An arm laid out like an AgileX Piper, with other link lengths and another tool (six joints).
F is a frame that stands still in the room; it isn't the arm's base.
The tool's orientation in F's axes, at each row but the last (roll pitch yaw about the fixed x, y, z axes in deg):
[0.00 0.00 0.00]
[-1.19 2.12 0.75]
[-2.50 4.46 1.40]
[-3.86 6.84 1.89]
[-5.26 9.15 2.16]
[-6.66 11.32 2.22]
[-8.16 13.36 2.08]
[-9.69 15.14 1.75]
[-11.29 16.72 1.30]
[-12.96 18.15 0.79]
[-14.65 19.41 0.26]
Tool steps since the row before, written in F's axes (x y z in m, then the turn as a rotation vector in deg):
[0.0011 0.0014 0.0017 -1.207 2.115 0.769]
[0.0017 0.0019 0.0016 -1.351 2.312 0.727]
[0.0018 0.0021 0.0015 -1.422 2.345 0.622]
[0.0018 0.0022 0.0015 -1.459 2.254 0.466]
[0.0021 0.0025 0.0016 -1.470 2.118 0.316]
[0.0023 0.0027 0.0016 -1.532 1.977 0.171]
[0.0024 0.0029 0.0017 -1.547 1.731 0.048]
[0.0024 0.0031 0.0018 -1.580 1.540 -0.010]
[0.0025 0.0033 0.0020 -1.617 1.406 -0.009]
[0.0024 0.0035 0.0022 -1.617 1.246 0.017]
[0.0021 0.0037 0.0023 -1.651 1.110 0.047]
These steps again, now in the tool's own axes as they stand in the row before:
[0.0011 0.0014 0.0017 -1.207 2.115 0.769]
[0.0017 0.0018 0.0017 -1.347 2.315 0.726]
[0.0017 0.0020 0.0017 -1.409 2.354 0.617]
[0.0017 0.0020 0.0019 -1.430 2.276 0.452]
[0.0019 0.0022 0.0021 -1.422 2.154 0.290]
[0.0020 0.0024 0.0023 -1.460 2.035 0.119]
[0.0020 0.0025 0.0026 -1.454 1.810 -0.040]
[0.0019 0.0026 0.0029 -1.476 1.634 -0.137]
[0.0019 0.0027 0.0032 -1.515 1.505 -0.173]
[0.0016 0.0027 0.0036 -1.525 1.344 -0.185]
[0.0012 0.0028 0.0037 -1.568 1.208 -0.204]

